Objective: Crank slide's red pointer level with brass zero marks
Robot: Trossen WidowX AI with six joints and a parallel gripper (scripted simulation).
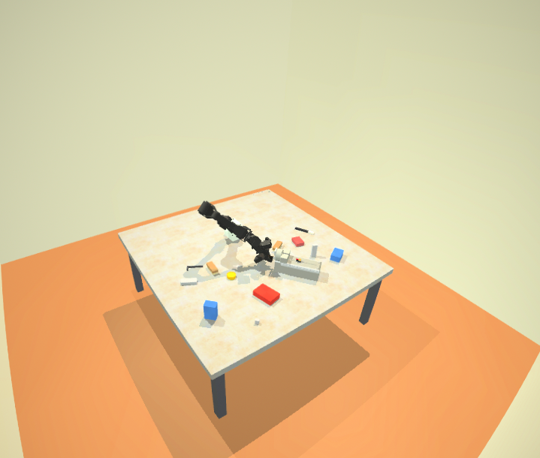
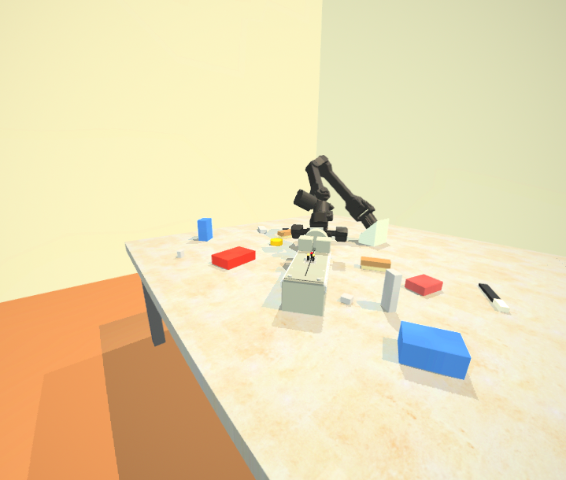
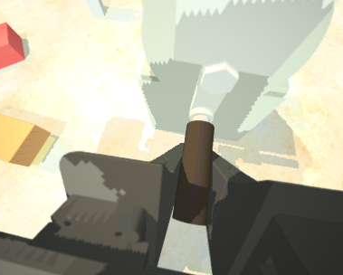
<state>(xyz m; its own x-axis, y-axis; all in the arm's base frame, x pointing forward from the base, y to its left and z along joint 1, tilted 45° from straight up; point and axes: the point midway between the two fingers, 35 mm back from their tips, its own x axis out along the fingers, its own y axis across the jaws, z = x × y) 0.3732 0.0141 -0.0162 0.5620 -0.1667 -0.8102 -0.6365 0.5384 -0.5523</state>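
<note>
The brown crank handle lies 30 mm above my gripper tip, 20 mm behind it and 10 mm to the right of it. Round my gripper tip: red pointer (120 mm ahead, 90 mm to the left, 50 mm above); then crank (40 mm above); then yellow disc (260 mm to the right, 30 mm behind, 20 mm below).
</note>
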